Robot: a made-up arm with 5 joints.
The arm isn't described. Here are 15 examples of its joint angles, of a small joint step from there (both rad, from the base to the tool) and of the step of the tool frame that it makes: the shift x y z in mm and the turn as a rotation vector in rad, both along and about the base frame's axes.
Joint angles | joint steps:
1: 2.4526 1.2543 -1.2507 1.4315 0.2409 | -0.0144 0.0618 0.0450 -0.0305 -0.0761
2: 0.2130 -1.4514 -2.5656 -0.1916 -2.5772 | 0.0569 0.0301 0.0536 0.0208 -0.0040
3: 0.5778 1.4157 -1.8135 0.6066 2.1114 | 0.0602 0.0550 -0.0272 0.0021 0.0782
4: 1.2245 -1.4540 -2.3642 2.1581 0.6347 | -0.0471 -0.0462 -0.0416 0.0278 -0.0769
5: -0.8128 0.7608 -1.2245 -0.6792 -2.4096 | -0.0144 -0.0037 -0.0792 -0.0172 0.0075
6: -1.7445 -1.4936 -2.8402 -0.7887 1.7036 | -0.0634 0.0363 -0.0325 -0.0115 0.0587
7: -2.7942 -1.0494 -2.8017 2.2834 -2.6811 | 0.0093 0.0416 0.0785 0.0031 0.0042
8: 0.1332 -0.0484 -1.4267 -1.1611 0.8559 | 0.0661 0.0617 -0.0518 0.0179 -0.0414
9: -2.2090 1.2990 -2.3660 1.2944 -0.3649 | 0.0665 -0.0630 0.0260 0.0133 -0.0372
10: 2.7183 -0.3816 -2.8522 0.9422 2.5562 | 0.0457 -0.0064 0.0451 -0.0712 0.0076
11: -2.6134 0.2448 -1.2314 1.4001 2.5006 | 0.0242 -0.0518 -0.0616 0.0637 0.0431
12: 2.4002 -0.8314 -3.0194 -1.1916 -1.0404 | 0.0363 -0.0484 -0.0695 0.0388 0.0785
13: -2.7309 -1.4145 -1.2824 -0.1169 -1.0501 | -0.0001 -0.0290 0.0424 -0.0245 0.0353
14: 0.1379 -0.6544 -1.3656 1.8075 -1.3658 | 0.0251 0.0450 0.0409 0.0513 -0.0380
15: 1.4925 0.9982 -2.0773 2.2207 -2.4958 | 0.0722 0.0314 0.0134 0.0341 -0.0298
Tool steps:
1: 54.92 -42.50 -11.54 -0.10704 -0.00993 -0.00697
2: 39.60 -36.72 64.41 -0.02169 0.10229 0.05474
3: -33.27 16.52 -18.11 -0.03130 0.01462 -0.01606
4: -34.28 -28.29 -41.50 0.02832 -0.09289 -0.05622
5: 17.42 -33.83 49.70 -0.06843 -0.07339 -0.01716
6: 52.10 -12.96 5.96 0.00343 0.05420 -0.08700
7: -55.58 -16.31 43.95 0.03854 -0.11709 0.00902
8: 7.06 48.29 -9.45 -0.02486 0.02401 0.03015
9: 35.86 -39.91 31.53 -0.02403 0.00694 0.10284
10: -14.89 11.31 9.49 0.00749 0.03213 0.05080
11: -10.13 -25.28 69.56 -0.01155 0.05101 -0.01570
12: 43.82 -4.70 -72.13 0.10721 0.01081 0.00790
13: -4.77 -1.60 -5.90 -0.01468 0.00571 0.03338
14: 19.13 17.50 -51.59 -0.02596 0.13483 0.06270
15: -47.99 -12.20 -22.52 -0.07768 0.03088 0.08348
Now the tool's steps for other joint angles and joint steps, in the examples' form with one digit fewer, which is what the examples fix.
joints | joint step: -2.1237 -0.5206 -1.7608 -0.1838 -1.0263 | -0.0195 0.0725 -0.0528 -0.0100 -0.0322
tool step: -17.2 -13.3 -5.4 0.0190 0.0120 -0.0445
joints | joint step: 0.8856 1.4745 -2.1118 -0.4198 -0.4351 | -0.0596 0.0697 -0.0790 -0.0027 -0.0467
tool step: 34.6 -30.7 -3.0 -0.0177 -0.0387 -0.0369
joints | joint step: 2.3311 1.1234 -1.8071 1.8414 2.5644 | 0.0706 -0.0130 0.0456 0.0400 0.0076
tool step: -13.3 -40.1 -5.9 -0.0458 -0.0568 0.0678
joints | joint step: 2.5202 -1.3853 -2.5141 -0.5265 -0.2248 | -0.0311 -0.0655 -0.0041 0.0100 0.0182
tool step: 7.3 -35.5 -53.4 0.0496 0.0374 -0.0265
